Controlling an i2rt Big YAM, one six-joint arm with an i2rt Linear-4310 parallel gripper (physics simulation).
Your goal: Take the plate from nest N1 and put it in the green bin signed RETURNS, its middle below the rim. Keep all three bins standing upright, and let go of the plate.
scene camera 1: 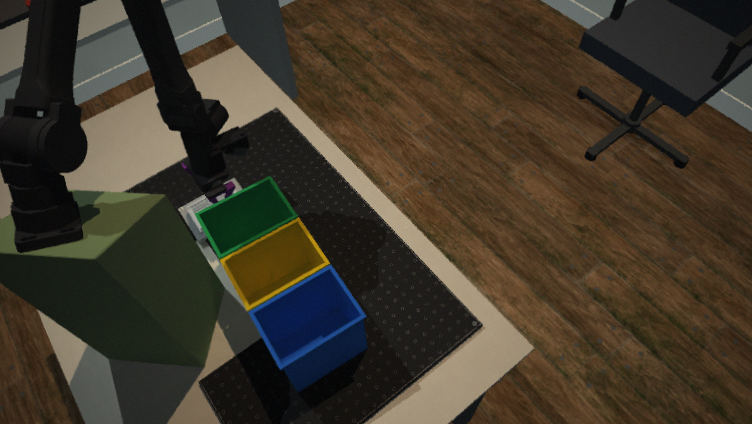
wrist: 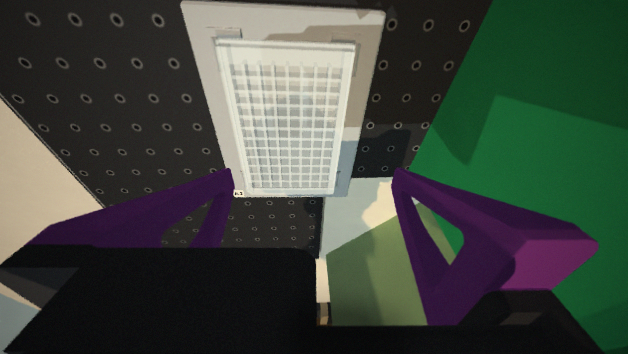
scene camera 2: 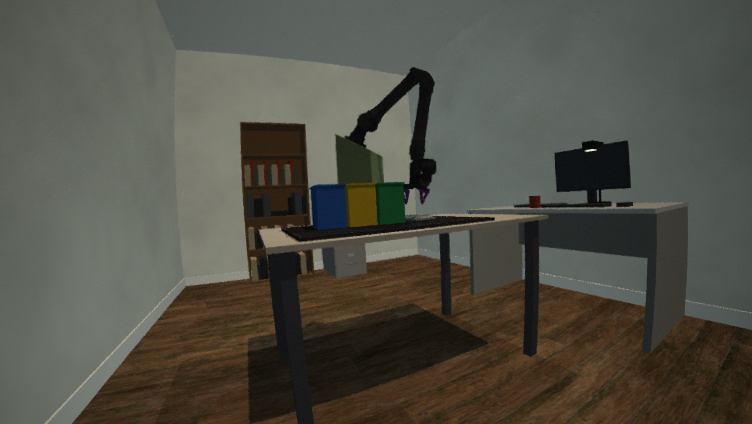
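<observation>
The clear-white gridded plate (wrist: 290, 120) (scene camera 1: 198, 206) lies flat in the pale nest (wrist: 202, 50), which has a small label too blurred to read surely. The nest stands on the dark perforated mat (wrist: 100, 127) beside the green bin (scene camera 1: 247, 218) (scene camera 2: 390, 204) (wrist: 550, 65). The green bin is upright; its sign does not show. My gripper (wrist: 312, 177) (scene camera 2: 414, 202) is open and empty, above the nest, with its purple fingers spread wider than the plate. In the wrist view the right finger is near the green bin's side. The arm hides part of the plate in scene camera 1.
The yellow bin (scene camera 1: 276, 265) (scene camera 2: 361, 205) and blue bin (scene camera 1: 310, 316) (scene camera 2: 329, 206) stand upright in a row with the green bin. The arm's olive pedestal (scene camera 1: 157, 273) (scene camera 2: 359, 163) (wrist: 375, 285) rises beside them. A desk (scene camera 2: 579, 211) with a monitor (scene camera 2: 592, 168) stands beyond the table.
</observation>
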